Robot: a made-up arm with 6 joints.
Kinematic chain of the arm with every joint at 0, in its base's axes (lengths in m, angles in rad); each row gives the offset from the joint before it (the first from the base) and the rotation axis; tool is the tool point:
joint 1: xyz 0 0 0.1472 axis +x
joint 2: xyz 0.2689 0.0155 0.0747 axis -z
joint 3: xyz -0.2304 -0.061 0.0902 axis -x
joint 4: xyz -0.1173 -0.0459 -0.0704 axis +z
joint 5: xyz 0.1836 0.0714 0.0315 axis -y
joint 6: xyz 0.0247 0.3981 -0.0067 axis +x
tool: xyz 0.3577 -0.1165 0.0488
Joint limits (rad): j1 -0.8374..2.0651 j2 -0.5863..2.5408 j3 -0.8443..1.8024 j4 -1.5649..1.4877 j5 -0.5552..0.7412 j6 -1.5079..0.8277
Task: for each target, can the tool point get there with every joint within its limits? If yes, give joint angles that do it. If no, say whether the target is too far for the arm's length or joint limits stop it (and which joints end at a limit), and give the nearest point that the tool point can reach.
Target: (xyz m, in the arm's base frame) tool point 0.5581 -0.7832 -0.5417
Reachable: no: joint limits stop it (at a limit: joint 1, joint 4, joint 6) | nearest point 0.4899 -0.5920 -0.3716 | short by 0.265 m
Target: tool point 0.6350 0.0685 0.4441
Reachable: yes | joints -0.0819 0.2324 1.5694 -0.8601 0.2547 -1.1741
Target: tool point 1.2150 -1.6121 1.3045
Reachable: no: too far | nearest point 0.7261 -0.7879 0.7128 | short by 1.126 m
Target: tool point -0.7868 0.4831 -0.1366
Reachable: no: joint limits stop it (at a limit: joint 1, joint 4, joint 5, joint 6) | nearest point -0.5947 0.4194 -0.0669 | short by 0.214 m
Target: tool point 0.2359 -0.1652 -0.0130
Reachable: yes | joints 0.5052 2.1164 1.2564 -0.0629 0.3131 0.3439
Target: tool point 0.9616 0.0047 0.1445
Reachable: yes | joints -0.0164 2.2301 0.5846 0.9775 0.3639 -0.7769
